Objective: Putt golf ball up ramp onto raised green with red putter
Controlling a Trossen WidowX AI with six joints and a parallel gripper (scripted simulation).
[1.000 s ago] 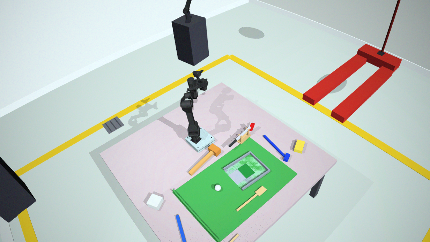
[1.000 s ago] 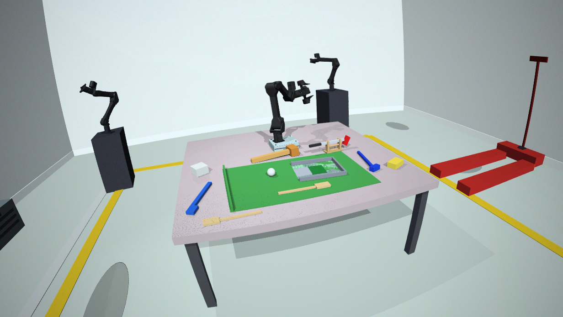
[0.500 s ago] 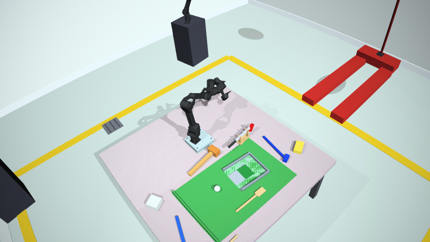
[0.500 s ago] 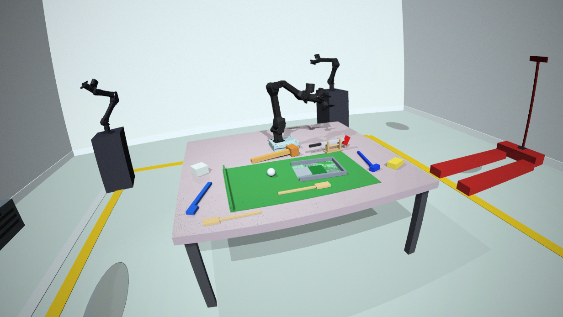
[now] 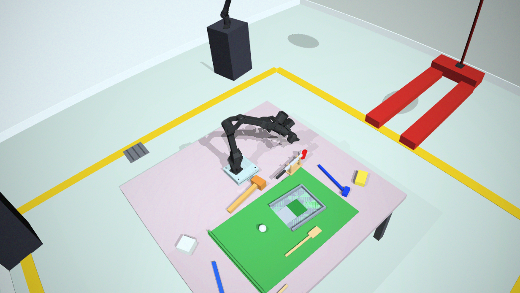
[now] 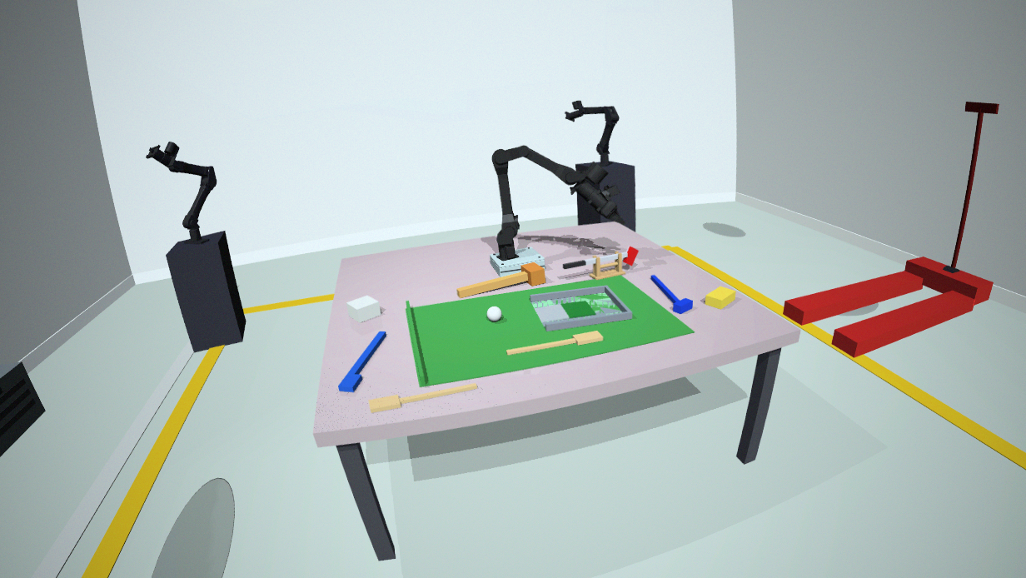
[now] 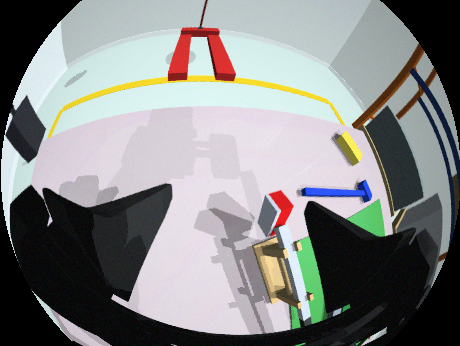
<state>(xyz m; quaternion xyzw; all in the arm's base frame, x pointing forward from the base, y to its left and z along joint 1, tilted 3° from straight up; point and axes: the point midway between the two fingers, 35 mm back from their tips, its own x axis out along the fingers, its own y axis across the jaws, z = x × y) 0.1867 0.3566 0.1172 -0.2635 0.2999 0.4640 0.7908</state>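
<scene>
The red putter is 130 mm to the right of my gripper tip, 100 mm below it and 70 mm ahead of it. Also, from my gripper tip: green mat: 480 mm to the right, 270 mm ahead, 160 mm below; then small wooden rack: 120 mm to the right, 120 mm below, 70 mm ahead; then yellow block: 460 mm ahead, 140 mm below, 60 mm to the left.
</scene>
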